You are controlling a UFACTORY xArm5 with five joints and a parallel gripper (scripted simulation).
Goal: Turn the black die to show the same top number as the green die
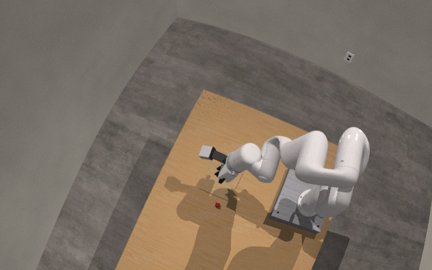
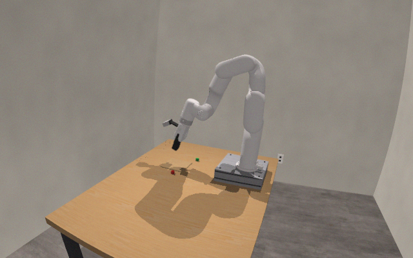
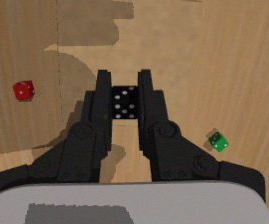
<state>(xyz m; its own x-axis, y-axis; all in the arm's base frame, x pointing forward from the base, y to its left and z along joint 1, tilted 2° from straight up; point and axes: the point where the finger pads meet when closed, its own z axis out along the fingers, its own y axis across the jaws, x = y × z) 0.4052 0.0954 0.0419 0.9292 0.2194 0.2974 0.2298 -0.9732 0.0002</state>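
My gripper is now 120 mm above the tan mat and 10 mm past it. The rest, counted from my hand: red die (110 mm below, 100 mm to the left, 50 mm behind); black die (20 mm below); green die (130 mm to the right, 110 mm below, 70 mm behind).
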